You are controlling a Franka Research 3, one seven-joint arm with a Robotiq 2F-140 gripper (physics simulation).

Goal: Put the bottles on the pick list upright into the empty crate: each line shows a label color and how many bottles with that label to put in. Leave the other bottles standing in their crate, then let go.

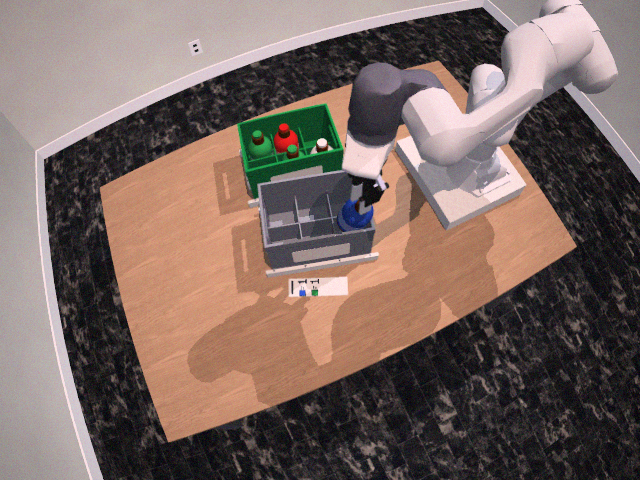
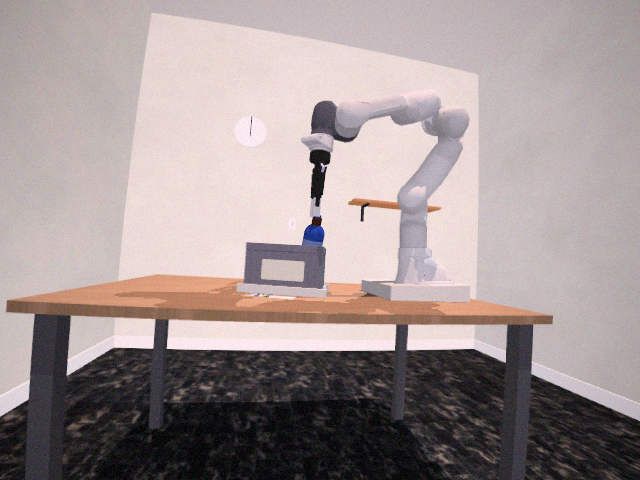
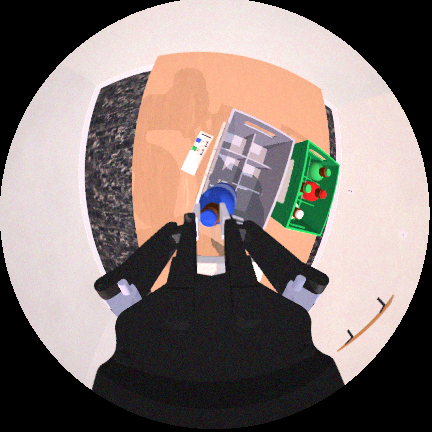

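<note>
The pick list (image 1: 330, 287) (image 3: 190, 163) shows one blue and one green. My gripper (image 1: 360, 200) (image 2: 315, 213) (image 3: 209, 210) is shut on the neck of a blue bottle (image 1: 354, 215) (image 2: 313, 235) (image 3: 221, 196). The bottle leans slightly, its lower part inside the front right compartment of the grey crate (image 1: 279, 256) (image 2: 252, 268) (image 3: 274, 187); its base is hidden. The green crate (image 1: 256, 178) (image 3: 286, 211) holds a green bottle (image 1: 260, 147) (image 3: 317, 171), a second green-capped bottle (image 1: 292, 150) (image 3: 307, 189), a red bottle (image 1: 285, 140) (image 3: 314, 195) and a white-capped bottle (image 1: 321, 146) (image 3: 298, 214).
The green crate stands behind the grey crate, close to it. A white strip (image 1: 321, 264) (image 2: 279, 290) runs along the grey crate's front. Thin dividers part the grey crate's compartments. The robot's white base (image 1: 454, 209) (image 2: 429, 292) stands to the right on the table (image 1: 170, 320) (image 2: 180, 311).
</note>
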